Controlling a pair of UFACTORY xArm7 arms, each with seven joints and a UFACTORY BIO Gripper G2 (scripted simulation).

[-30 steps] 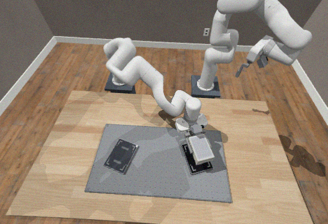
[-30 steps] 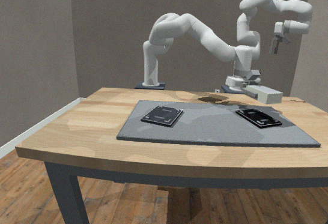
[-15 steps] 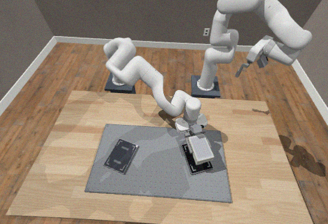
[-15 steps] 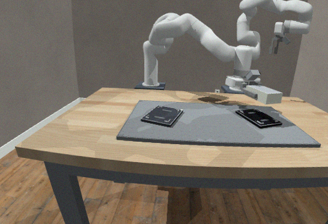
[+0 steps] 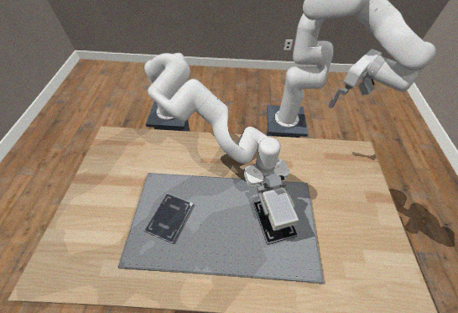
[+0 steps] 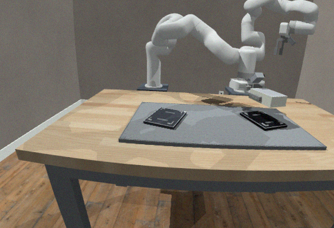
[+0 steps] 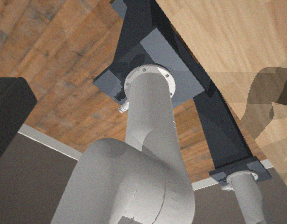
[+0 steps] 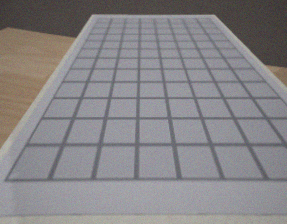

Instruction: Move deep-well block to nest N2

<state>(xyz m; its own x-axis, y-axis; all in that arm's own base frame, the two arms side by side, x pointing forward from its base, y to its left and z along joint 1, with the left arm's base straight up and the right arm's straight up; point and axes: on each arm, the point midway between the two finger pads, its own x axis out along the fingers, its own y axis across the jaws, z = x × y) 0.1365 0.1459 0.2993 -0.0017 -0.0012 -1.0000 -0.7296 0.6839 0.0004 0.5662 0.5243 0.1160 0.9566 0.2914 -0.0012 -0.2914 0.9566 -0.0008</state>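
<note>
My right gripper is now 10 cm above the nest N2 and 1 cm short of it. From my right hand the other things lie so: nest N1: 40 cm to the right, 10 cm below, 3 cm ahead; then deep-well block: 1 cm ahead.
</note>
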